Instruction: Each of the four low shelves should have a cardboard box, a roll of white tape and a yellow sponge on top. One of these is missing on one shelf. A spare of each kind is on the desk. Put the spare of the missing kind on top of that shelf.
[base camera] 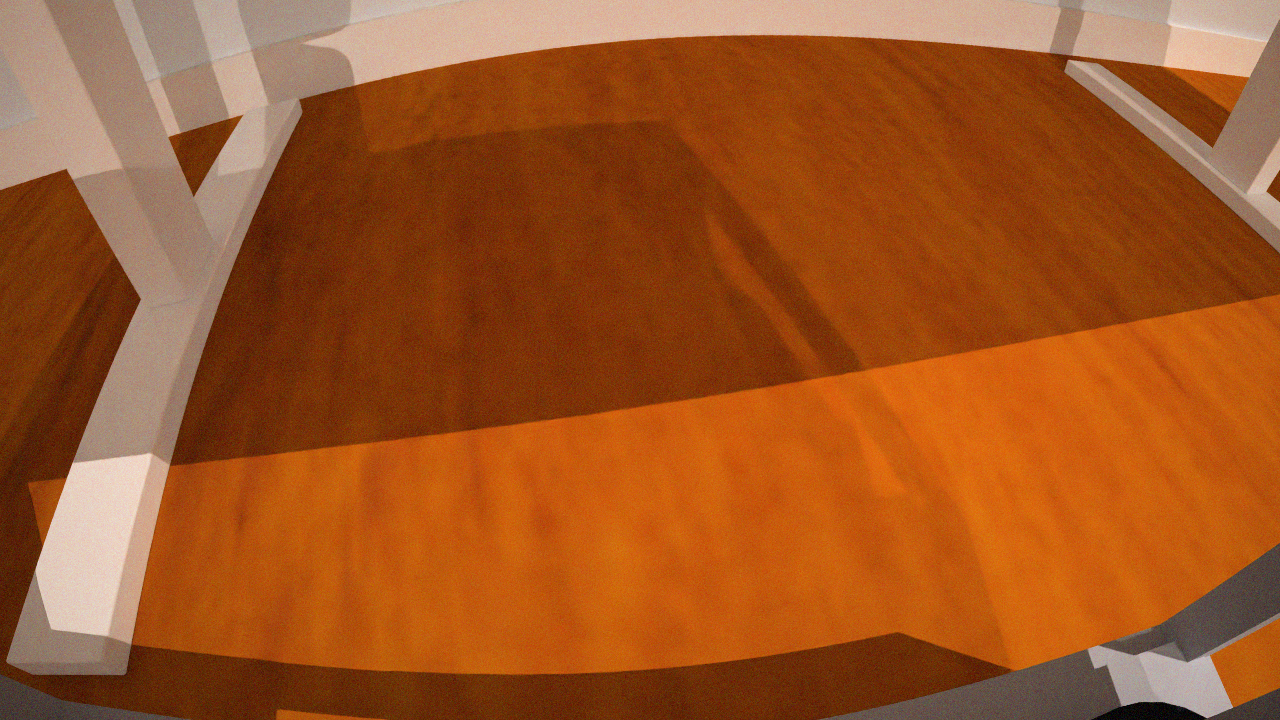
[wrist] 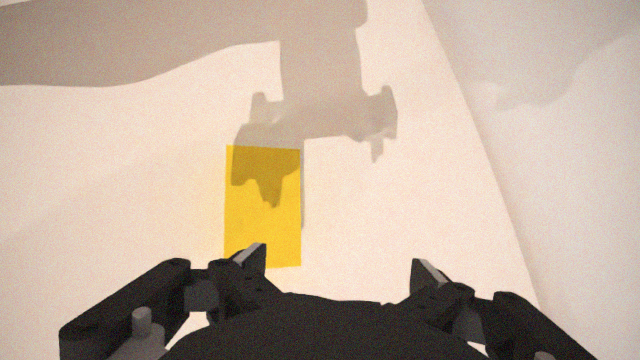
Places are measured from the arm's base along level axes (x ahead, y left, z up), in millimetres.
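Pixels of known places: gripper, between the fingertips: (wrist: 337, 267).
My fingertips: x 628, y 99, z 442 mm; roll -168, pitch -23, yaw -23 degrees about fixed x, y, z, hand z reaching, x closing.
Behind a point stands the place of what it marks.
A yellow sponge (wrist: 265, 220) @[x 605, y 134, z 368 mm] lies on the white desk top (wrist: 150, 200) @[x 517, y 179, z 323 mm] in the wrist view, left of the middle, with the gripper's shadow over its far part. My gripper (wrist: 337, 267) @[x 628, y 99, z 442 mm] is open, with nothing between its fingers. It is above the desk; the left fingertip overlaps the sponge's near end in the view, and the sponge lies mostly ahead of and to the left of the gap between the fingers. The cardboard box, the white tape and the low shelves do not show in these views.
The desk's edge runs down the right side of the wrist view, beside a pale wall (wrist: 575, 150) @[x 989, y 99, z 413 mm]. In the base view a white desk leg with a long foot (base camera: 116, 537) stands at left, another foot (base camera: 1163, 134) @[x 771, y -813, z -376 mm] at upper right, and a white baseboard (base camera: 626, 22) @[x 996, y -59, z -368 mm] runs behind.
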